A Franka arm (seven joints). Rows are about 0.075 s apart.
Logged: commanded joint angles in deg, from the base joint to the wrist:
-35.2, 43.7, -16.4, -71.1, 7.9, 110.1, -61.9
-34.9, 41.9, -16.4, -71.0, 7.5, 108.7, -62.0
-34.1, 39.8, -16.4, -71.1, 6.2, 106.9, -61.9
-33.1, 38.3, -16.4, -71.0, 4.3, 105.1, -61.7
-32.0, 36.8, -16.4, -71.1, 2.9, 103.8, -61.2
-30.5, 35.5, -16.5, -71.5, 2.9, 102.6, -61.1
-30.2, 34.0, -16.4, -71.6, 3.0, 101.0, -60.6
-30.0, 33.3, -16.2, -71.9, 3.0, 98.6, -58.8
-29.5, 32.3, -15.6, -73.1, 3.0, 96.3, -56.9
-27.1, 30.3, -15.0, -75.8, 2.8, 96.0, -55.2
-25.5, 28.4, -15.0, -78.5, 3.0, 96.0, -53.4
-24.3, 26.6, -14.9, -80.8, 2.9, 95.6, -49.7
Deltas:
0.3, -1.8, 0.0, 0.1, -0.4, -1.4, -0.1
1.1, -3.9, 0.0, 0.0, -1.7, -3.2, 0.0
2.1, -5.4, 0.0, 0.1, -3.6, -5.0, 0.2
3.2, -6.9, 0.0, 0.0, -5.0, -6.3, 0.7
4.7, -8.2, -0.1, -0.4, -5.0, -7.5, 0.8
5.0, -9.7, 0.0, -0.5, -4.9, -9.1, 1.3
5.2, -10.4, 0.2, -0.8, -4.9, -11.5, 3.1
5.7, -11.4, 0.8, -2.0, -4.9, -13.8, 5.0
8.1, -13.4, 1.4, -4.7, -5.1, -14.1, 6.7
9.7, -15.3, 1.4, -7.4, -4.9, -14.1, 8.5
10.9, -17.1, 1.5, -9.7, -5.0, -14.5, 12.2

